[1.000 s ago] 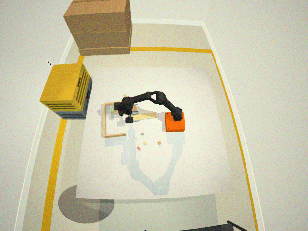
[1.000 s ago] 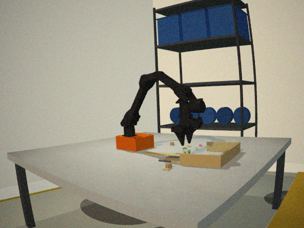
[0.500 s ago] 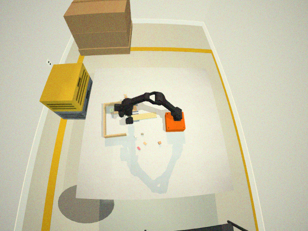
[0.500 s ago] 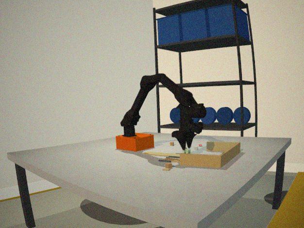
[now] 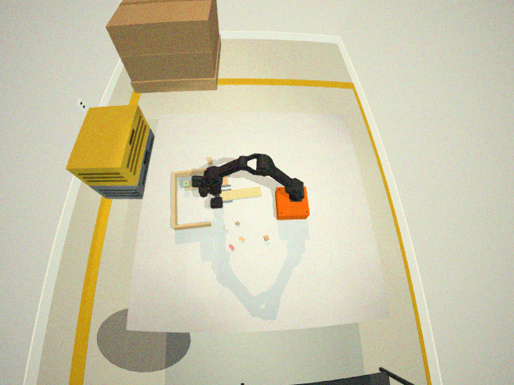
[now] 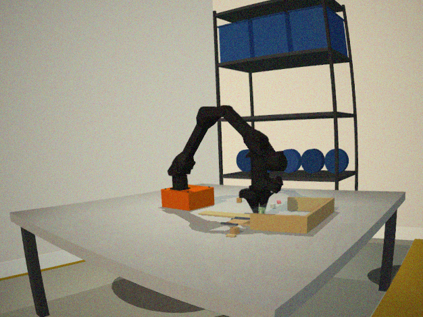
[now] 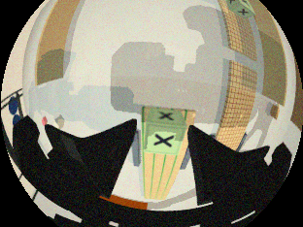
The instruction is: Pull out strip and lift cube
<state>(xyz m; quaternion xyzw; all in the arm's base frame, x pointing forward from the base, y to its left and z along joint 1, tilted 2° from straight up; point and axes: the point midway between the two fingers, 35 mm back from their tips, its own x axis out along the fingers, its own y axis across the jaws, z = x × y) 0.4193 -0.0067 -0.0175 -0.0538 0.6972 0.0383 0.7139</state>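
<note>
Now: gripper tip 11 cm past the strip, 3 cm to the left of it and 1 cm above it.
</note>
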